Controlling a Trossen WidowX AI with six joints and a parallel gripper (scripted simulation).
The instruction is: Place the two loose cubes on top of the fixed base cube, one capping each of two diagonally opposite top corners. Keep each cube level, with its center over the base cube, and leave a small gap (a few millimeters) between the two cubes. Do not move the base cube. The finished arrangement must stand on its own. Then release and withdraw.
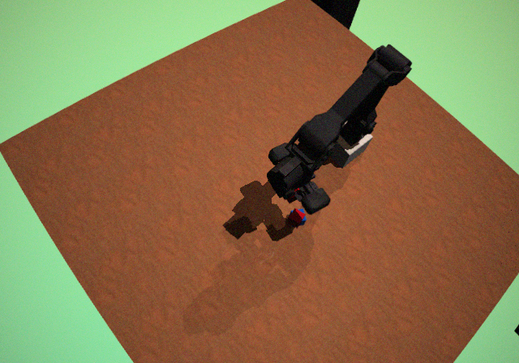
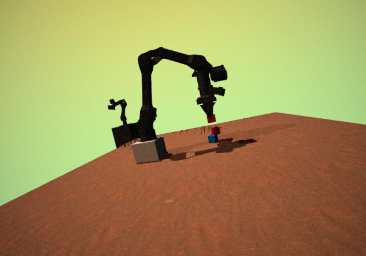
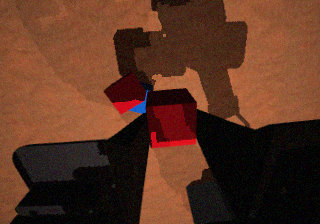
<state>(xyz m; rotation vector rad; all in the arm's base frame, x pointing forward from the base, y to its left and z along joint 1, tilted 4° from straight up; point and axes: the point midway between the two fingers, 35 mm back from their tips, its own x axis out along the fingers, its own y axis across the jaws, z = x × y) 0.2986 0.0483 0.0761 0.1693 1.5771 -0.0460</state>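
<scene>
Right now the blue cube is 10 cm below my gripper tip, 4 cm to the left of it and 1 cm behind it.
</scene>
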